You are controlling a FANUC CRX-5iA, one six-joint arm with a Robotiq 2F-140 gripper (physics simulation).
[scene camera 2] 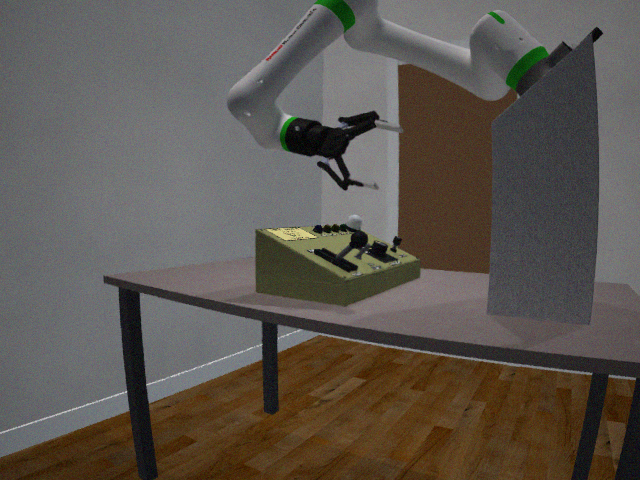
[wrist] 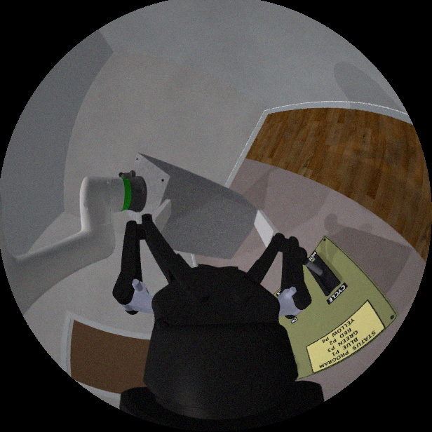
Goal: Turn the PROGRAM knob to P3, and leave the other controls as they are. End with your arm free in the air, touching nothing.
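Frame: origin at the arm's base, x left, y ahead, z down, level; millimetres.
Seen in the pictures: gripper, fingertip midpoint: [scene camera 2: 389, 157]; arm's base, link origin: [scene camera 2: 550, 92].
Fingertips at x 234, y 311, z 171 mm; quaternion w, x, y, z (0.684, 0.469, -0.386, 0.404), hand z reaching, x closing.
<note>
Pixels of each thing's top centre, then the offset from my fingertips to it. "*": a spot on its surface instead. Level surfaces: height alone.
- black ball-topped lever, top centre: [scene camera 2: 359, 230] dx +11, dy +73, dz +167 mm
- black block-shaped control, top centre: [scene camera 2: 379, 240] dx -212, dy +179, dz +205 mm
- small black toggle, top centre: [scene camera 2: 395, 236] dx -329, dy +205, dz +198 mm
- table, surface height: dz +332 mm
- white ball, surface spot: [scene camera 2: 354, 222] * dx -288, dy +338, dz +159 mm
The green control console [scene camera 2: 302, 276] [wrist: 357, 280] stands on the table. Its yellow card [scene camera 2: 291, 234] [wrist: 345, 337] reads upside down in the wrist view, with GREEN beside P3. In the scene view a black ball-topped lever [scene camera 2: 358, 238], a black block-shaped control [scene camera 2: 378, 249], a small black toggle [scene camera 2: 396, 243] and a row of dark coloured lamps [scene camera 2: 330, 227] show on its sloped top. Which control is the PROGRAM knob, and its setting, I cannot tell. The CYCLE slot [wrist: 327, 280] shows in the wrist view. My gripper [scene camera 2: 388, 157] [wrist: 213, 211] is wide open and empty, in the air above the console.
A tall grey slanted pedestal [scene camera 2: 542, 206] [wrist: 205, 215] carries the arm's base at the right of the table [scene camera 2: 439, 304] [wrist: 295, 192]. A white ball [scene camera 2: 354, 222] shows at the console's back edge. A brown door [scene camera 2: 442, 170] [wrist: 107, 355] is behind.
</note>
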